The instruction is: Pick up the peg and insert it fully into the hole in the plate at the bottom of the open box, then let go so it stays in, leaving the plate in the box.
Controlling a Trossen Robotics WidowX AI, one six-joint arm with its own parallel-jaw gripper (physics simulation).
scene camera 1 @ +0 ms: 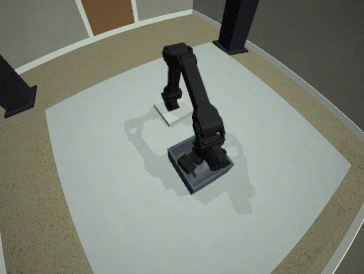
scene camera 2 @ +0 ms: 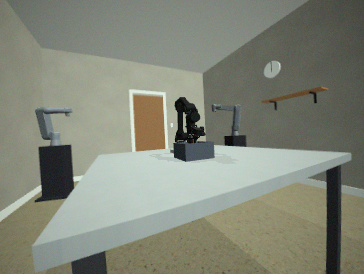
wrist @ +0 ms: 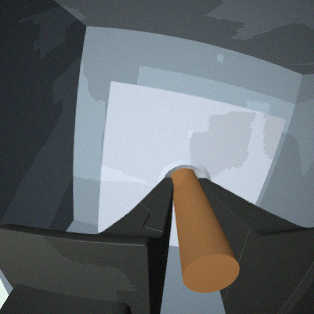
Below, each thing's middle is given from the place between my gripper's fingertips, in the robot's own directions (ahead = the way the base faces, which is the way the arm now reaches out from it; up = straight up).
The grey box (scene camera 1: 193, 185) is 10 mm below my hand. From my hand the other things lie so: pale square plate (wrist: 149, 132) 30 mm below; then brown peg (wrist: 208, 264) 20 mm above.
